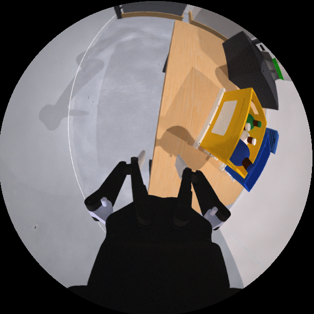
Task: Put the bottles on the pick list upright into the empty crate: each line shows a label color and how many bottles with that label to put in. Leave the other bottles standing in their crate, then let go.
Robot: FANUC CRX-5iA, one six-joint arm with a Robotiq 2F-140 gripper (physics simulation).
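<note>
My gripper (pixel 160 157) is open, with no bottle between its fingers, over the table's long edge and to the left of the yellow crate. The yellow crate (pixel 208 131) stands on the table at the right and shows its side with a white panel. In it a blue bottle (pixel 240 153) with a dark neck is nearest, a green bottle (pixel 250 120) is farther back, and a white bottle (pixel 244 135) shows partly between them. The crate wall hides the lower parts of the bottles. The blue crate (pixel 252 179) is behind the yellow crate; its inside is mostly hidden. The pick list cannot be made out.
The wooden table (pixel 187 95) runs from top to bottom, with grey floor (pixel 125 100) to its left. A large black box (pixel 247 67) stands beyond the yellow crate at the upper right. A small blue slatted object (pixel 273 140) shows at the far right.
</note>
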